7 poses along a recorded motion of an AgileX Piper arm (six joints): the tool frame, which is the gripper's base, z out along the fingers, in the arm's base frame.
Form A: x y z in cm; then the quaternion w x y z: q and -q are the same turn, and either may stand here.
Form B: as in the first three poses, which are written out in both.
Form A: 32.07, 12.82, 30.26, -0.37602, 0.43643, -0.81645, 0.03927
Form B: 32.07, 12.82, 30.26, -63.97, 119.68, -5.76
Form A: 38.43, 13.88, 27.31, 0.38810, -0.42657, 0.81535, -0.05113
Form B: 38.43, 13.88, 27.31, -62.17, 118.84, -7.45
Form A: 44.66, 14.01, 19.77, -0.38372, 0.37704, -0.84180, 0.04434
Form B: 44.66, 14.01, 19.77, -55.07, 122.95, -6.48
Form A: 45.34, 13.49, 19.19, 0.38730, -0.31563, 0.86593, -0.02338
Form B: 45.34, 13.49, 19.19, -46.02, 126.26, -3.41
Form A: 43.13, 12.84, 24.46, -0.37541, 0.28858, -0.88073, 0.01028
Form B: 43.13, 12.84, 24.46, -42.31, 129.14, -1.51
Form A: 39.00, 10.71, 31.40, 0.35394, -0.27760, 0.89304, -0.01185
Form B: 39.00, 10.71, 31.40, -41.12, 132.29, -1.76
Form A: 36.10, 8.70, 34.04, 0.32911, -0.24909, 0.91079, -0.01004
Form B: 36.10, 8.70, 34.04, -37.34, 136.55, -1.51
